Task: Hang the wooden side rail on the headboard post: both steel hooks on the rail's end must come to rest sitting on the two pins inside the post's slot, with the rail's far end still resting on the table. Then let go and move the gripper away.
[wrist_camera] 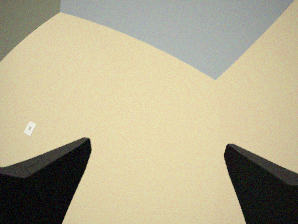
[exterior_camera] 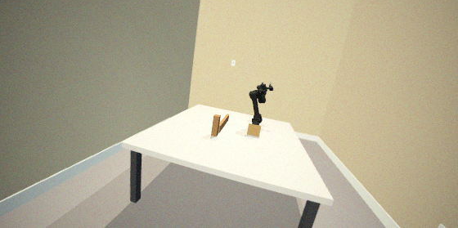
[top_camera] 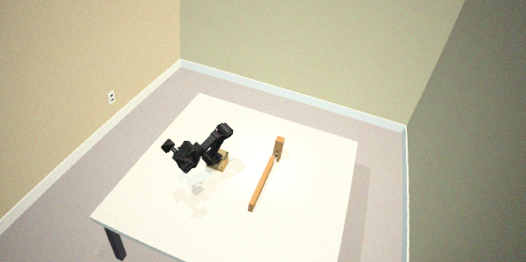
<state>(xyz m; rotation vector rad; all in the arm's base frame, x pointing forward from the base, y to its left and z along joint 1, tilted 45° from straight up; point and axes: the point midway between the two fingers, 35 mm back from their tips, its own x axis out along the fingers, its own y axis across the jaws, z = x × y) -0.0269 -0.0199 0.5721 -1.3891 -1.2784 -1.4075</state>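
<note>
The upright headboard post is 700 mm to the left of my gripper tip, 410 mm below it and 280 mm ahead of it.
</note>
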